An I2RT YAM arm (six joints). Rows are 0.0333 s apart.
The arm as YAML. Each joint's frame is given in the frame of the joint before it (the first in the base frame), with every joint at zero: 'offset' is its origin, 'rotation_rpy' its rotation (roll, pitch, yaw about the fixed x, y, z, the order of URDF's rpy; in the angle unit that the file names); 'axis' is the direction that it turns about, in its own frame. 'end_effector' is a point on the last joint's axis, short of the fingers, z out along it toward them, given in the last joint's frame.
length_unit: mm
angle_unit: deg
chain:
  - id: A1
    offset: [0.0, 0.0, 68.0]
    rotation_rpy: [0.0, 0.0, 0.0]
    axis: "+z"
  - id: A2
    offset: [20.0, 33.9, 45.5]
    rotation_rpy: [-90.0, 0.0, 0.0]
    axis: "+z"
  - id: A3
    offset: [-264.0, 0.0, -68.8]
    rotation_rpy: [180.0, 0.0, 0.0]
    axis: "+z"
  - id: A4
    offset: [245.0, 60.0, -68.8]
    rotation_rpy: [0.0, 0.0, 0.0]
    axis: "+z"
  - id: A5
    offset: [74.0, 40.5, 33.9]
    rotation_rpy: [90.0, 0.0, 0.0]
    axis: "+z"
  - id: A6
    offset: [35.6, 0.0, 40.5]
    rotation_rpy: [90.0, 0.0, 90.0]
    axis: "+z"
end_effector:
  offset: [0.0, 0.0, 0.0]
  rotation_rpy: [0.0, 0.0, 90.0]
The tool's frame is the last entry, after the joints.
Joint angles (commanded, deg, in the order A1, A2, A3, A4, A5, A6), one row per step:
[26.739, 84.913, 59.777, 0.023, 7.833, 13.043]
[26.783, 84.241, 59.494, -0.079, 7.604, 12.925]
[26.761, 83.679, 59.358, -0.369, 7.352, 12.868]
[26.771, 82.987, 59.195, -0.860, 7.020, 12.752]
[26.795, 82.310, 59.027, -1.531, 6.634, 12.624]
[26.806, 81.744, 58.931, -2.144, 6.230, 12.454]
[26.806, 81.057, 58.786, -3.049, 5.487, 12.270]
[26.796, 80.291, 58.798, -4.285, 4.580, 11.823]
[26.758, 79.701, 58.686, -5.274, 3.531, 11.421]
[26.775, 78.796, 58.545, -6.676, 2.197, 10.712]
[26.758, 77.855, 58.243, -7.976, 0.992, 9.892]
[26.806, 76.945, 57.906, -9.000, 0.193, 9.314]
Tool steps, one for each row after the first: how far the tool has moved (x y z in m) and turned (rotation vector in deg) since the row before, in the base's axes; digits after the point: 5 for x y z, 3 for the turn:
[-0.00241, -0.00076, 0.00188, 0.114, -0.246, 0.301]
[-0.00189, -0.00092, 0.00180, 0.106, -0.090, 0.231]
[-0.00253, -0.00098, 0.00198, 0.041, -0.006, 0.360]
[-0.00268, -0.00093, 0.00152, -0.039, 0.179, 0.428]
[-0.00223, -0.00077, 0.00142, -0.058, 0.152, 0.449]
[-0.00290, -0.00095, 0.00124, -0.038, 0.408, 0.750]
[-0.00320, -0.00105, 0.00201, -0.234, 0.439, 1.000]
[-0.00269, -0.00087, 0.00072, -0.154, 0.527, 1.081]
[-0.00417, -0.00107, 0.00145, -0.335, 0.585, 1.527]
[-0.00432, -0.00144, 0.00079, -0.466, 0.531, 1.430]
[-0.00413, -0.00124, 0.00083, -0.329, 0.346, 1.024]

